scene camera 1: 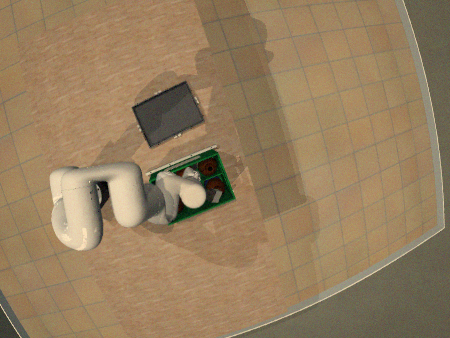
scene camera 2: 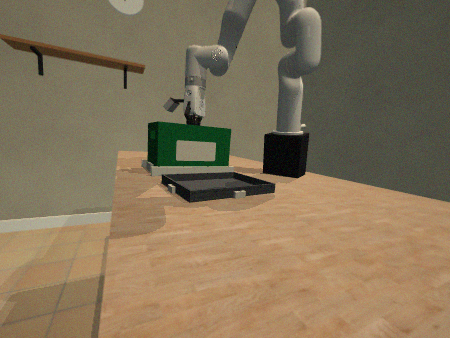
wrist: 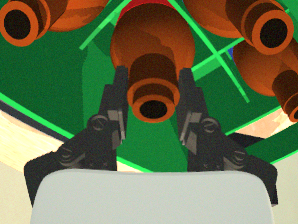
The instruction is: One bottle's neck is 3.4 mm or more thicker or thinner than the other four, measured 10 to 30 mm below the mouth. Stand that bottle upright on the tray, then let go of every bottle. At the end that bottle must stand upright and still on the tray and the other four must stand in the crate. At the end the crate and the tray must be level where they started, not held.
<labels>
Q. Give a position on a green crate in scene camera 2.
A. At 171,144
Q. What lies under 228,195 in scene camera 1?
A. A green crate.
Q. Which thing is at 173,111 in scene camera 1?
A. A dark tray.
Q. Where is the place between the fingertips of the gripper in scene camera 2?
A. At 193,135
</labels>
